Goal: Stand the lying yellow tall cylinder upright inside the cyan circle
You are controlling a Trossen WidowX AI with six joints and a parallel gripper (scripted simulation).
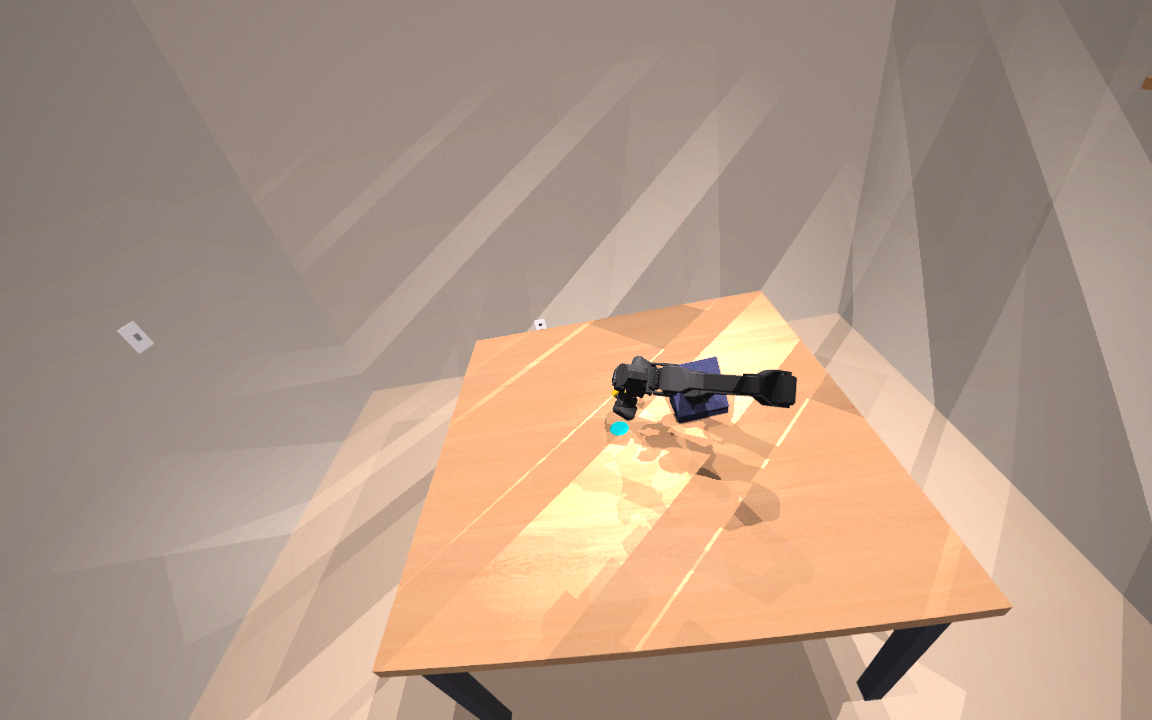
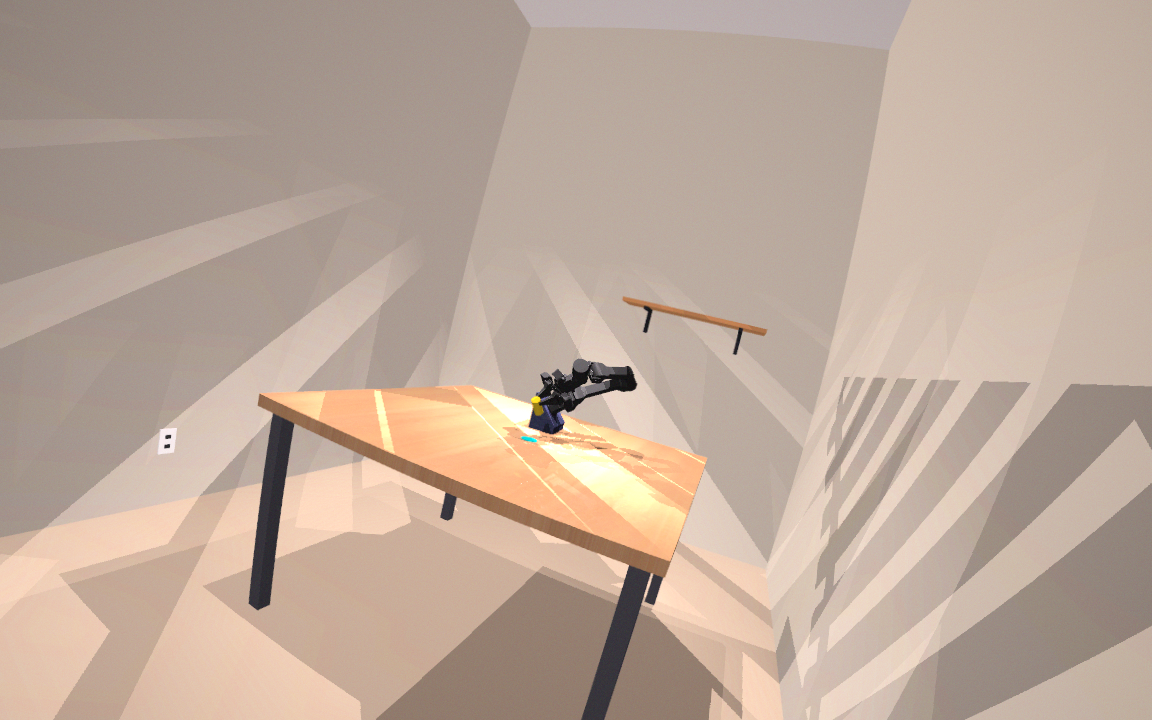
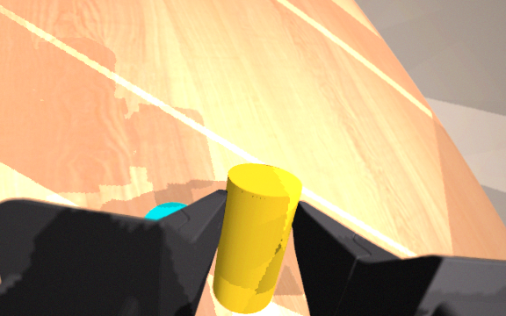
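My gripper tip is 20 mm short of the cyan circle, 10 mm to the right of it and 140 mm above it. Round my gripper tip: yellow tall cylinder 10 mm behind, 20 mm below.
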